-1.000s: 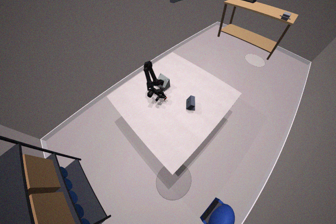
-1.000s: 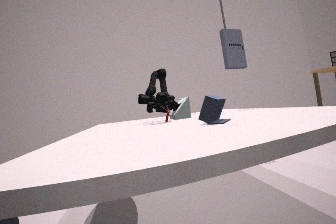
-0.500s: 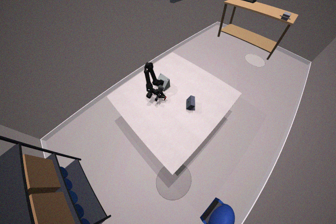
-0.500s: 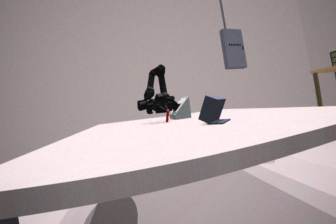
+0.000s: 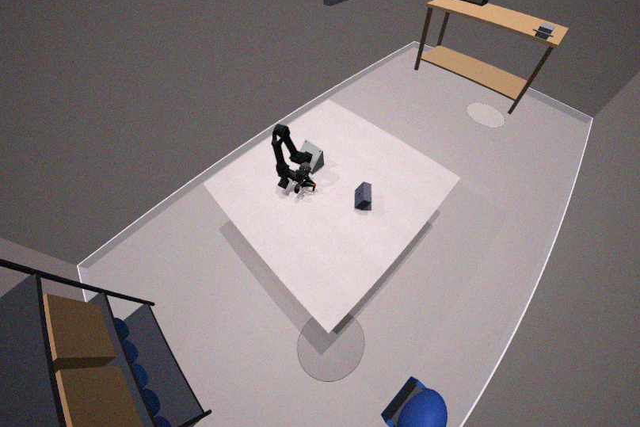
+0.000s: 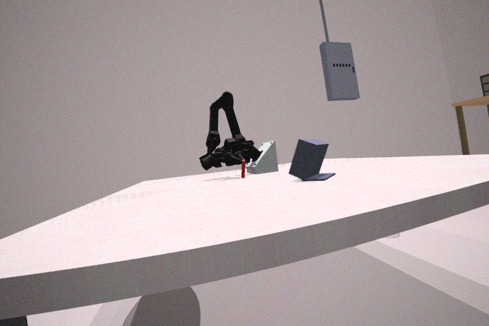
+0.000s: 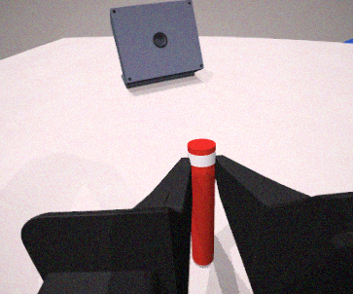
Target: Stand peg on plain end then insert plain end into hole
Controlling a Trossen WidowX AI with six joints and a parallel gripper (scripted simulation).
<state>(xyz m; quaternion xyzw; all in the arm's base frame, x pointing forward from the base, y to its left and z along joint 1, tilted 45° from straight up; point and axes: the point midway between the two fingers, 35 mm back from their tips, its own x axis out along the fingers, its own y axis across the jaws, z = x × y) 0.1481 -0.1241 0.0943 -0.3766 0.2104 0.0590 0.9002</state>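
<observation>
The red peg lies 10 mm below my gripper tip. Also, from my gripper tip: sloped panel (290 mm ahead, 120 mm to the left, 10 mm below).
</observation>
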